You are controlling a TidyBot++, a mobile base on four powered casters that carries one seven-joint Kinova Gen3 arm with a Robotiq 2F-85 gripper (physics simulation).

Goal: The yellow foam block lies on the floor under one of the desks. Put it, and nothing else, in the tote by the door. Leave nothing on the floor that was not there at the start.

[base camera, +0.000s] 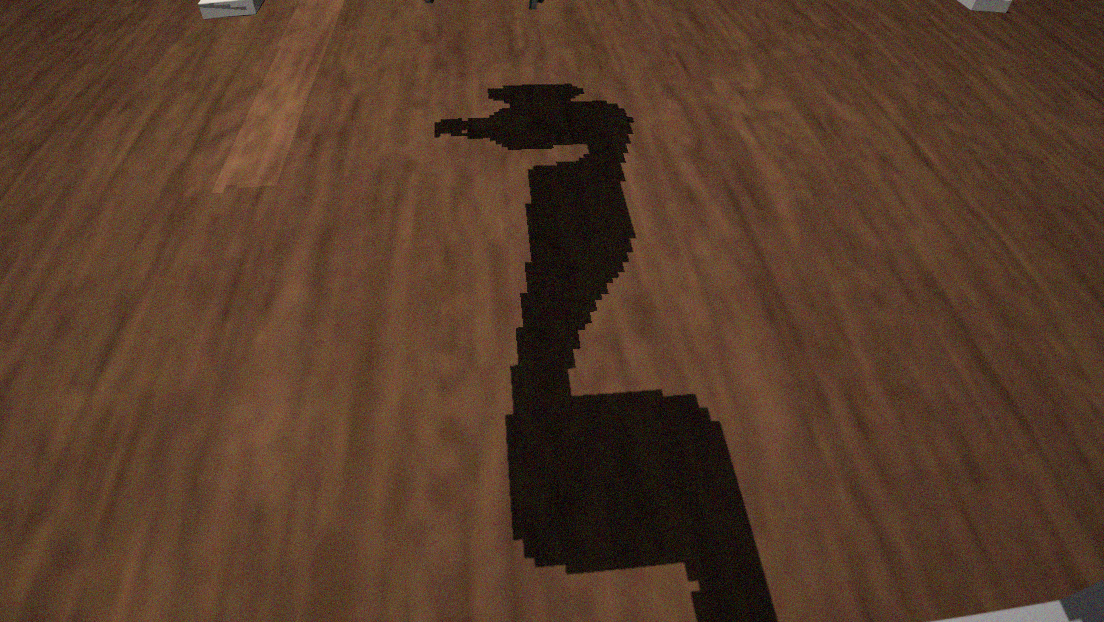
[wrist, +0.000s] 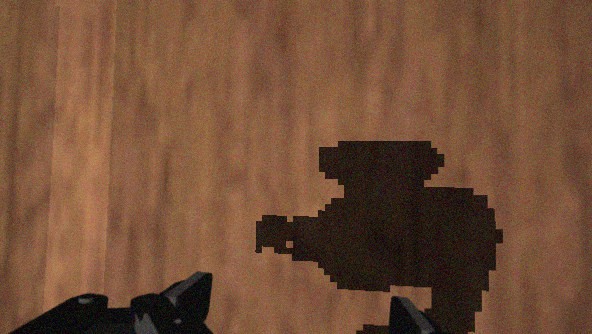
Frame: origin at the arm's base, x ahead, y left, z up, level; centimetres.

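Where they show: gripper, fingertip midpoint: (base camera: 481, 3) (wrist: 298, 304).
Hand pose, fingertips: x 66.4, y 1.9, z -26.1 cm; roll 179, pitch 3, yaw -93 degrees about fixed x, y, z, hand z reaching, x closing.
Note:
After its pixels a point has its place.
My gripper (wrist: 298, 304) @[z -26.1, x 66.4, y 1.9 cm] (base camera: 481, 2) @[z -26.1, x 66.4, y 1.9 cm] is open, its two black fingers wide apart with no object between them. It points down above the brown wooden floor (wrist: 225, 125) @[z -39.7, x 77.1, y 11.0 cm] (base camera: 347, 309) @[z -39.7, x 42.2, y 12.3 cm]; in the base view its dark fingertips show at the top edge. The yellow foam block does not show in the base view or in the wrist view. The tote does not show in either view.
Two pale desk feet stand at the top of the base view, one at the left (base camera: 230, 7) @[z -38.2, x 99.5, y 39.6 cm] and one at the right (base camera: 988, 3) @[z -38.1, x 108.1, y -83.0 cm]. The arm's dark shadow (base camera: 575, 224) @[z -39.7, x 51.4, y -6.0 cm] (wrist: 400, 230) @[z -39.7, x 68.5, y -5.5 cm] falls on the floor. A lighter strip of light runs along the floor at the left.

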